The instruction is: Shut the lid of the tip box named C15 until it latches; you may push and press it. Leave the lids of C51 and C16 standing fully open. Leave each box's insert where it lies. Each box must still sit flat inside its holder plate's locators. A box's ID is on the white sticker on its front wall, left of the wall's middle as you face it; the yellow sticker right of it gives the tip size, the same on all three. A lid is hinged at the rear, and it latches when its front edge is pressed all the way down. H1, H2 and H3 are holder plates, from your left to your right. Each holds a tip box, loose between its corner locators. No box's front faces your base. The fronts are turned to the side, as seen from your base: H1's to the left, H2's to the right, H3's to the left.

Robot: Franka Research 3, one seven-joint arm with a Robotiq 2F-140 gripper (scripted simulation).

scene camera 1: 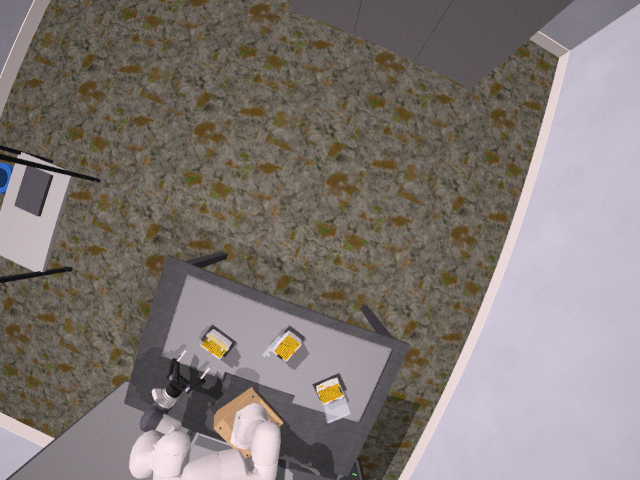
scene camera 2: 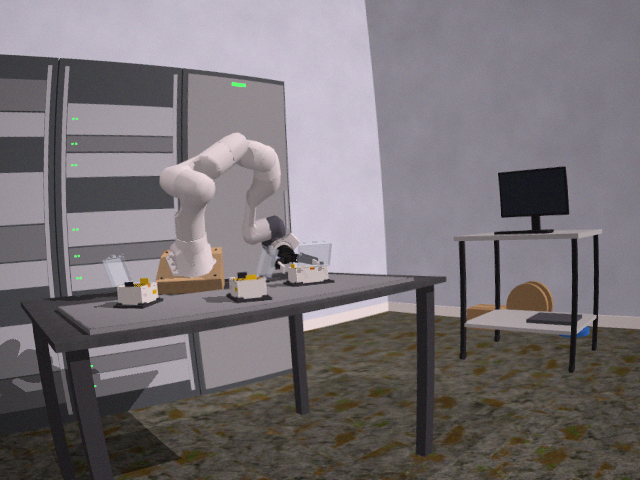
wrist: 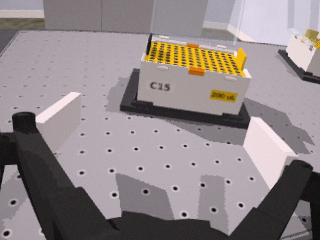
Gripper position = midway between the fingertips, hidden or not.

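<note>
I can see my own gripper (wrist: 165, 120). There is also a tip box (scene camera 2: 307, 275), then another tip box (scene camera 2: 256, 288), and I see a further tip box (scene camera 2: 120, 273) as well.
</note>
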